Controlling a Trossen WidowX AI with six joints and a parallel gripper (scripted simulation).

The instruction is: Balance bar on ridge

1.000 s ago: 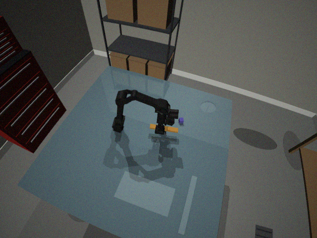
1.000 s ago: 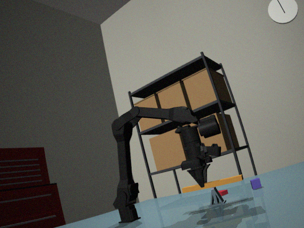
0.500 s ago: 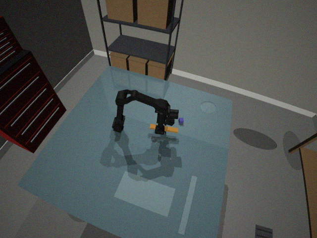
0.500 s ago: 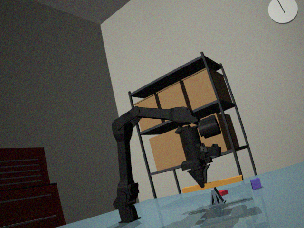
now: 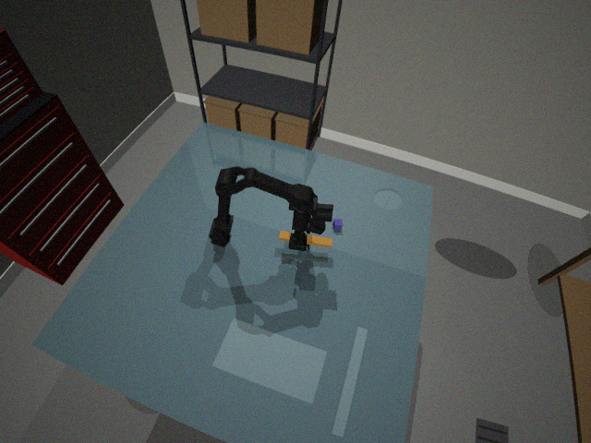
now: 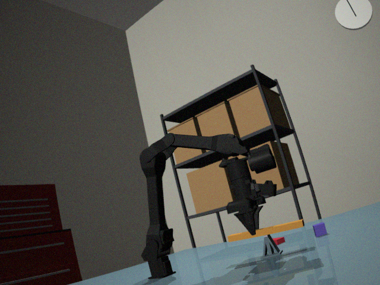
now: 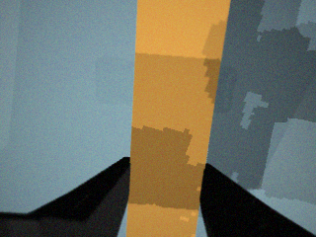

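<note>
My gripper tip is now 3 cm short of the orange bar and 1 cm to the right of it. Also, from my gripper tip: red block: 4 cm behind, 19 cm to the left, 6 cm below; purple cube: 13 cm ahead, 16 cm to the left, 5 cm below.
</note>
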